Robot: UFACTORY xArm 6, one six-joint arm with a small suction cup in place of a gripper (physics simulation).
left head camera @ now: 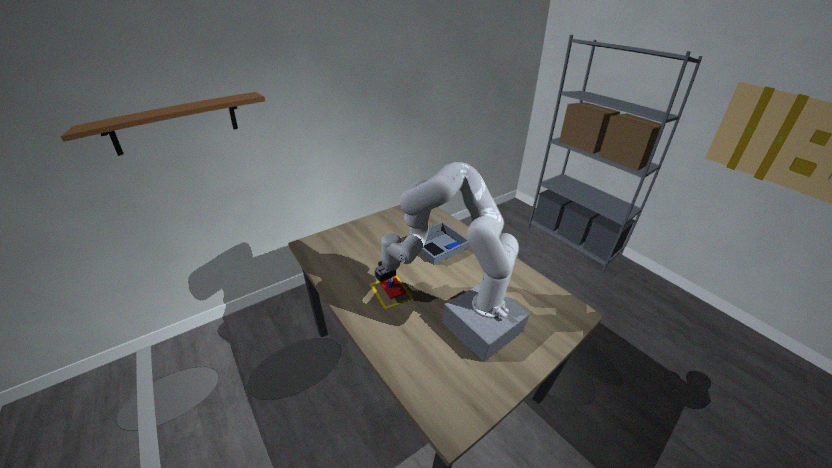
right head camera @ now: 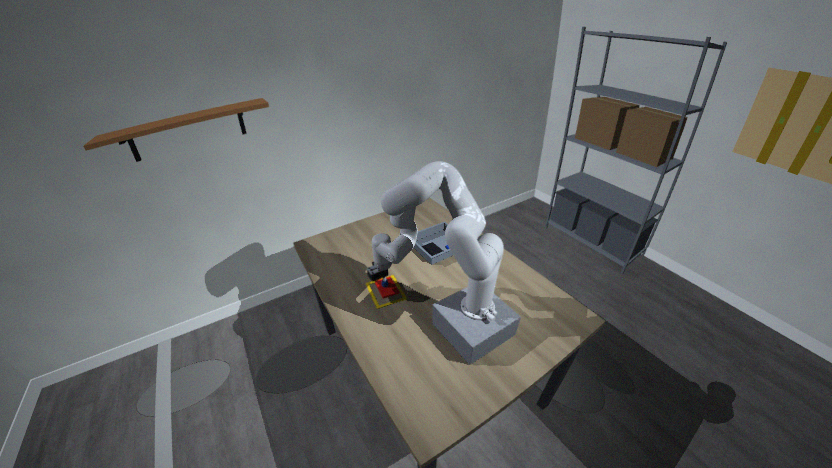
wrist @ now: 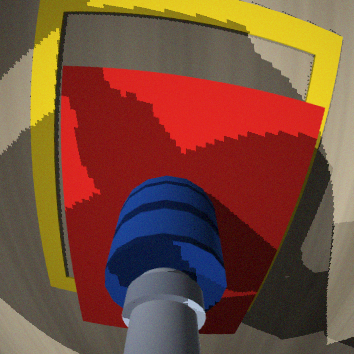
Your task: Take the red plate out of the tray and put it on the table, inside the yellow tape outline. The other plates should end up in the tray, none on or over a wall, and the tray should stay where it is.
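Places are measured from the arm's base along level axes (x ahead, y left, z up), in millimetres.
Pixels of known places: end effector, tool point: [left head camera: 391, 287] [right head camera: 385, 286] [wrist: 168, 203]; arm's base, origin of the base link: [left head camera: 488, 305] [right head camera: 477, 307].
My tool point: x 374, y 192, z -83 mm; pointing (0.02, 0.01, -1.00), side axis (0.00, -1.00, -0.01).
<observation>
Ahead of a thing's pixels: the offset from my tool point to its top centre. "spot": to the spot under its first point. Level surfaces: height alone.
The red plate {12 mm back, 2 mm right, 11 mm up} [left head camera: 396, 291] [right head camera: 388, 291] [wrist: 200, 115] is held flat on my blue suction cup [left head camera: 390, 283] [right head camera: 385, 282] [wrist: 165, 220]. It is at or a little above the table; the exact gap is hard to tell. The yellow tape outline {spot: 8 mm ahead, 61 mm left, 23 mm down} [left head camera: 378, 295] [right head camera: 390, 302] [wrist: 45, 175] lies under and around it. In the wrist view the plate hides the outline's near side and overlaps part of its right side; bare table shows inside the far side. The tray {132 mm ahead, 386 mm right, 26 mm up} [left head camera: 450, 253] [right head camera: 440, 257] holds a black plate {104 mm ahead, 330 mm right, 12 mm down} [left head camera: 434, 248] [right head camera: 432, 249] and a blue plate {68 mm ahead, 448 mm right, 12 mm down} [left head camera: 453, 245] [right head camera: 447, 247], partly hidden by the arm in the right head view.
The arm's grey base block [left head camera: 485, 334] [right head camera: 475, 337] stands on the wooden table {24 mm down} [left head camera: 442, 395] [right head camera: 430, 395], to the right of the outline. The tray stands behind the outline, beside the bent arm. A shelf rack [left head camera: 549, 130] stands on the floor beyond the table.
</observation>
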